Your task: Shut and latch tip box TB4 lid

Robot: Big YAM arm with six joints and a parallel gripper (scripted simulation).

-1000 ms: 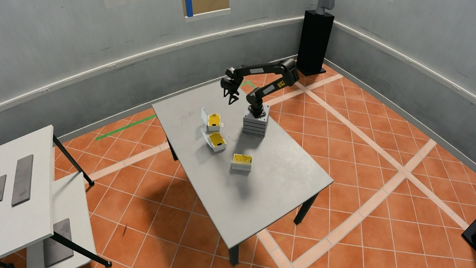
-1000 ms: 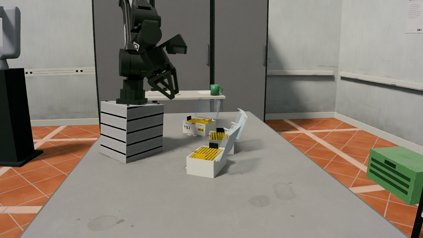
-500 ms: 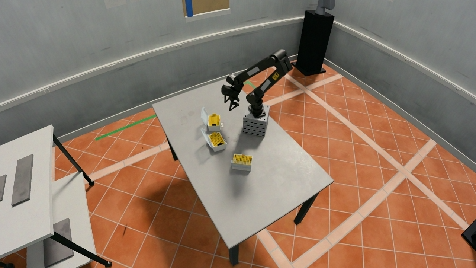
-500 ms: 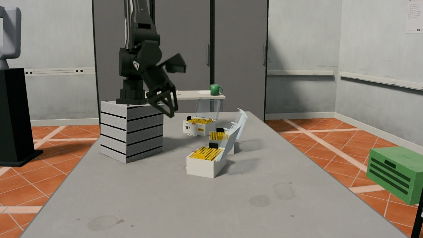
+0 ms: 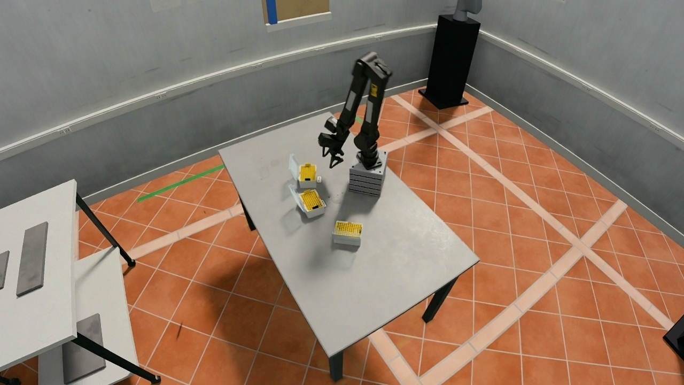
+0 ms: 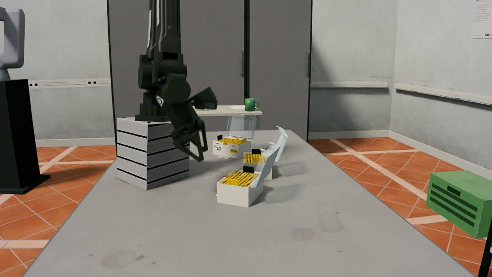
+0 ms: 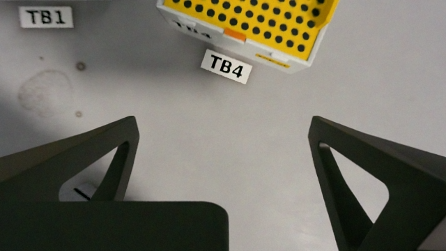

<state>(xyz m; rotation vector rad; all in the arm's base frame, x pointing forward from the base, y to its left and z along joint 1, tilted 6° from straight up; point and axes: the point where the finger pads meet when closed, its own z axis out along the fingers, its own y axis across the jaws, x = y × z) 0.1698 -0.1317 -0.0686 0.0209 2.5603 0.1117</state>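
The bench tag reading tb4 is 5 cm ahead of my hand and 11 cm below it. Also, from my hand: lid 21 cm ahead, 17 cm to the left, 1 cm below; box 11 cm ahead, 3 cm to the right, 5 cm below.
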